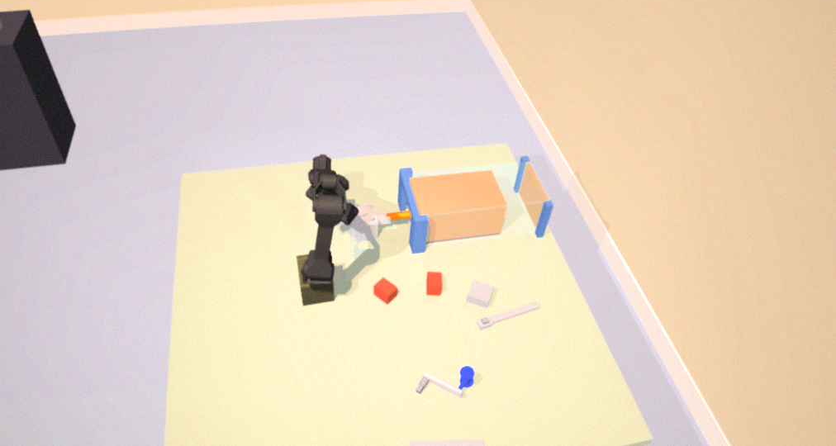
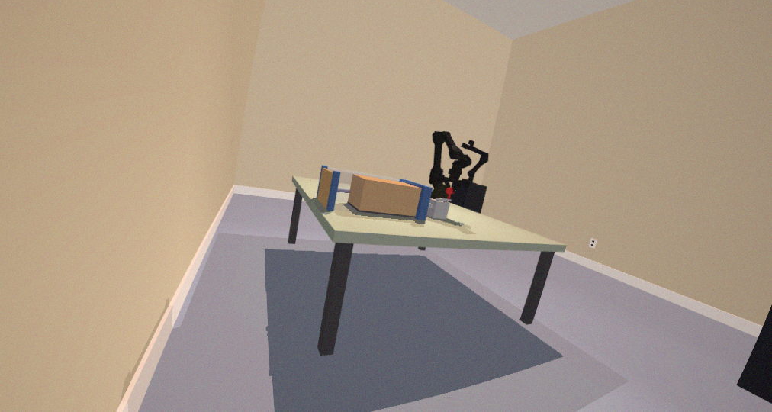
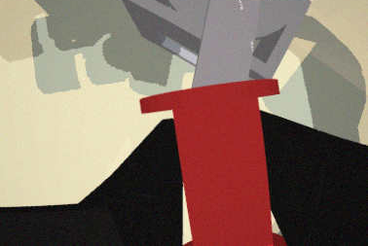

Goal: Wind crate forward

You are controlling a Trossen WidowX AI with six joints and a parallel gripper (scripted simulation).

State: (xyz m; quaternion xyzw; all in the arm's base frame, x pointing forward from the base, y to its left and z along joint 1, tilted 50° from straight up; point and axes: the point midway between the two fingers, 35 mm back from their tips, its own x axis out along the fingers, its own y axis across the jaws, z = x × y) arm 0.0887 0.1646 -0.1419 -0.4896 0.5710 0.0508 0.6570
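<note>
My gripper tip is 60 mm short of the winch, 20 mm to the right of it and 100 mm above it. Round my gripper tip: red spool grip: 10 mm behind, 10 mm to the right; then blue steel frame: 240 mm ahead, 20 mm to the left, 30 mm below; then red-knobbed handle: 20 mm ahead, 30 mm below.
</note>
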